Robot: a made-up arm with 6 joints.
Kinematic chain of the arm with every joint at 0, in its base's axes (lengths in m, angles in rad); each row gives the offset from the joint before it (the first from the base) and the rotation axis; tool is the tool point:
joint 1: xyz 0 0 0.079 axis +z
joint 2: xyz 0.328 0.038 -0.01 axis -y
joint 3: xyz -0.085 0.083 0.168 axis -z
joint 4: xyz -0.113 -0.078 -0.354 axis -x
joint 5: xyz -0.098 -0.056 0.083 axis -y
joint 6: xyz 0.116 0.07 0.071 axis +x
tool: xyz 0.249 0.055 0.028
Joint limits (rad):
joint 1: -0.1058..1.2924
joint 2: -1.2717..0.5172
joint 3: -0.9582..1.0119
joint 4: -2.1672..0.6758
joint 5: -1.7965..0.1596
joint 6: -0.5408..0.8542
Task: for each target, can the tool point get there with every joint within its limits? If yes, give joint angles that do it. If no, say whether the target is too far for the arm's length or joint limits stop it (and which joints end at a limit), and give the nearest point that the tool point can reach.
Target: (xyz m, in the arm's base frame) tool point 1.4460 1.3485 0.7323
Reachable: no: too far | nearest point 0.4858 0.4530 0.0348 | short by 1.487 m
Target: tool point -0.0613 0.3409 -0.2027
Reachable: yes | joints 0.9573 -0.0392 -0.2019 -0.9223 -1.1952 0.4931
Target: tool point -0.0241 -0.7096 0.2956
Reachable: no: joint limits stop it (at a limit: joint 1, joint 2, joint 5, joint 6) | nearest point 0.0677 -0.2484 0.1828 | short by 0.484 m
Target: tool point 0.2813 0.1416 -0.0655
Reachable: yes | joints 0.4219 -0.3932 0.5143 -0.6352 -0.4284 -0.0611
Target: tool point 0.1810 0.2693 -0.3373
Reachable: yes | joints 0.0836 -0.0418 0.6093 -0.3984 -1.5009 -0.1386
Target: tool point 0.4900 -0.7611 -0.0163
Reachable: no: joint limits stop it (at a limit: joint 1, joint 2, joint 5, joint 6) | nearest point 0.4142 -0.2808 -0.0833 | short by 0.491 m
